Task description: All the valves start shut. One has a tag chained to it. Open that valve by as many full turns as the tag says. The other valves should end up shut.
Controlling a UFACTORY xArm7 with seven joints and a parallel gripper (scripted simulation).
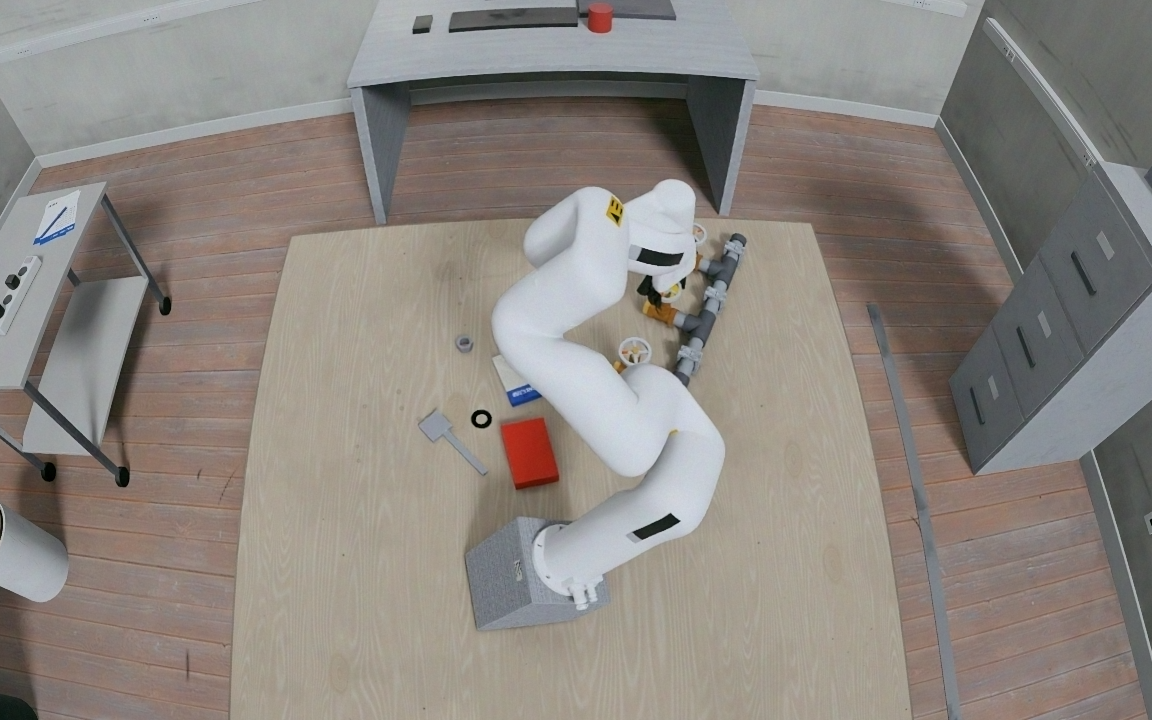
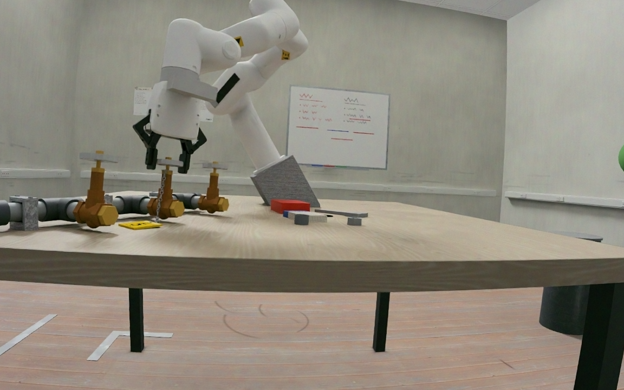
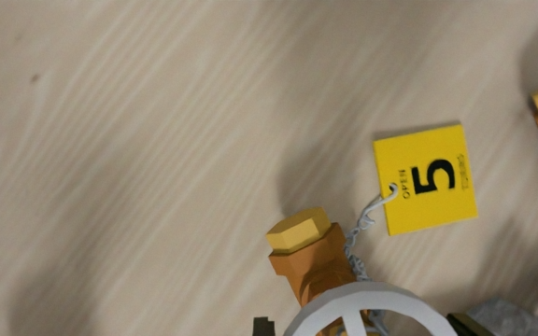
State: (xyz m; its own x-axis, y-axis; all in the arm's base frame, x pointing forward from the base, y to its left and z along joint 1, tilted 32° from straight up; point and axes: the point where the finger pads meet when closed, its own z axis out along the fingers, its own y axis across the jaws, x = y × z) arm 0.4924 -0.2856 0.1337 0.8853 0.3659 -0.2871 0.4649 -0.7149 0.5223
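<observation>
Right now the yellow tag is 110 mm below my hand, 80 mm ahead of it and 30 mm to the right of it. Also, from my hand: blue-and-white box 310 mm to the left, 110 mm below, 70 mm behind; red block 320 mm to the left, 240 mm behind, 100 mm below; grey nut 400 mm to the left, 110 mm below, 30 mm ahead.
</observation>
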